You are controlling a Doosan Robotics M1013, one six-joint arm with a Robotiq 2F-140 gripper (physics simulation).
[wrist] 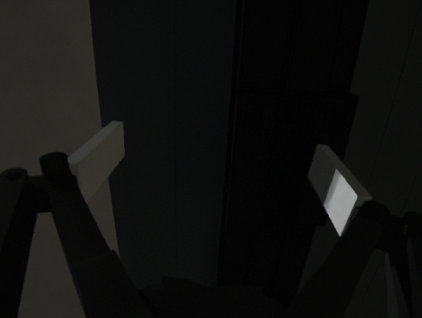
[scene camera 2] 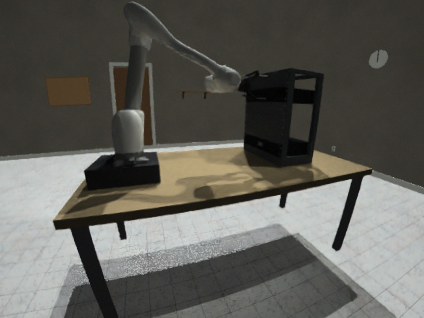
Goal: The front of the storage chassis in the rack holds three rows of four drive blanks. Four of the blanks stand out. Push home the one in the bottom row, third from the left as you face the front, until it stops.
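Seen in the pictures: gripper, fingertip midpoint: (wrist: 218,149) (scene camera 2: 265,87); arm's base at its link origin: (scene camera 2: 130,160).
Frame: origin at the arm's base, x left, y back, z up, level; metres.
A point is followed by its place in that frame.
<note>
The storage chassis (scene camera 2: 301,95) @[y -1.020, x -0.272, z 0.375 m] (wrist: 280,150) @[y -0.891, x -0.089, z 0.373 m] is a black unit high in the rack; in the wrist view its front is a very dark band right of centre. Faint rectangular outlines of drive blanks show there, and a dark stepped edge stands out at its right side. It is too dark to tell which blank is the bottom row's third from the left. My gripper (scene camera 2: 254,86) (wrist: 218,149) @[y -0.872, x -0.090, z 0.422 m] is open and empty, at the upper front of the rack. Its two pale fingertip pads stand wide apart, the right one over the outer side of the dark band. Contact cannot be told.
The black rack (scene camera 2: 286,122) @[y -0.884, x -0.282, z 0.204 m] stands at the right end of the wooden table (scene camera 2: 175,172) @[y -0.243, x -0.047, z -0.093 m]. Another black unit (scene camera 2: 298,147) @[y -1.056, x -0.271, z 0.026 m] sits low in it. A smooth grey-green panel (wrist: 165,100) @[y -0.901, x -0.122, z 0.467 m] lies beside the chassis front in the wrist view. The arm's black base (scene camera 2: 123,176) @[y 0.049, x -0.127, z -0.038 m] stands at the left.
</note>
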